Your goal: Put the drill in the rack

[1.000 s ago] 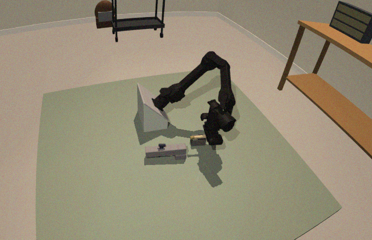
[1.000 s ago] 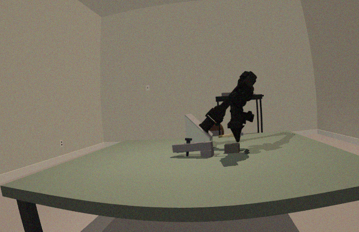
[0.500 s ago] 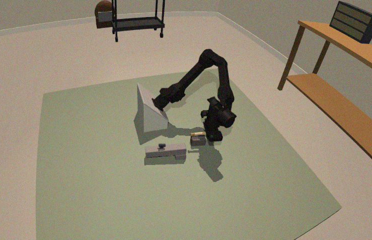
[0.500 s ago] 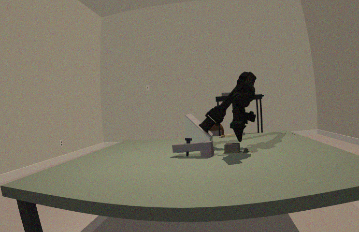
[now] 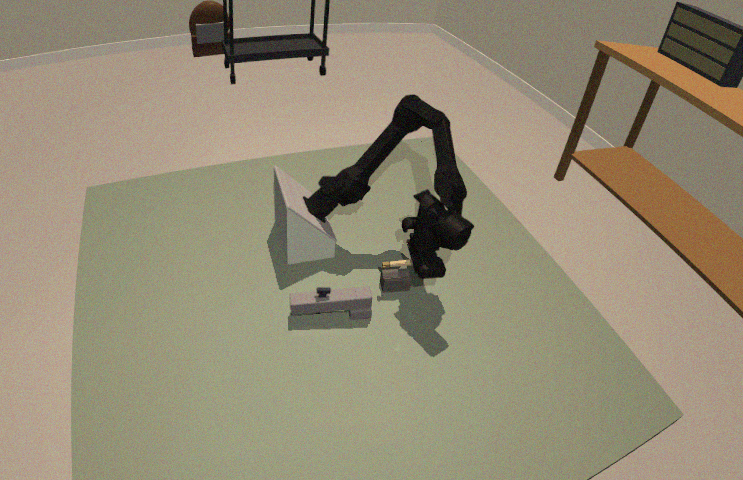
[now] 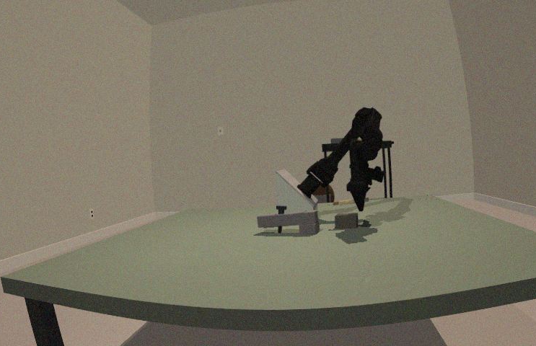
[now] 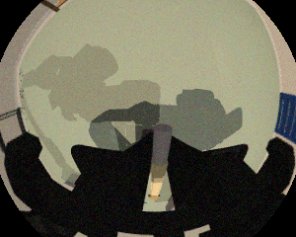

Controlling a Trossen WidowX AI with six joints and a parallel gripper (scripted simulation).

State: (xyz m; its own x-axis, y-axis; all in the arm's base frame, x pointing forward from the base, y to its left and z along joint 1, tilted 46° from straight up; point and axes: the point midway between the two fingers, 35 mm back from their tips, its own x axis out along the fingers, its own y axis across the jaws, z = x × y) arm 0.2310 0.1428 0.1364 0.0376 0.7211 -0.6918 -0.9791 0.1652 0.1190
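Right now the rack is 5 cm to the right of my gripper tip, 3 cm below it and 1 cm behind it. From my gripper tip the other things lie so: grey block: 23 cm to the right, 3 cm ahead, 1 cm below; then dark key: 25 cm to the right, 2 cm ahead; then drill: 4 cm to the right, 3 cm above, 1 cm behind.
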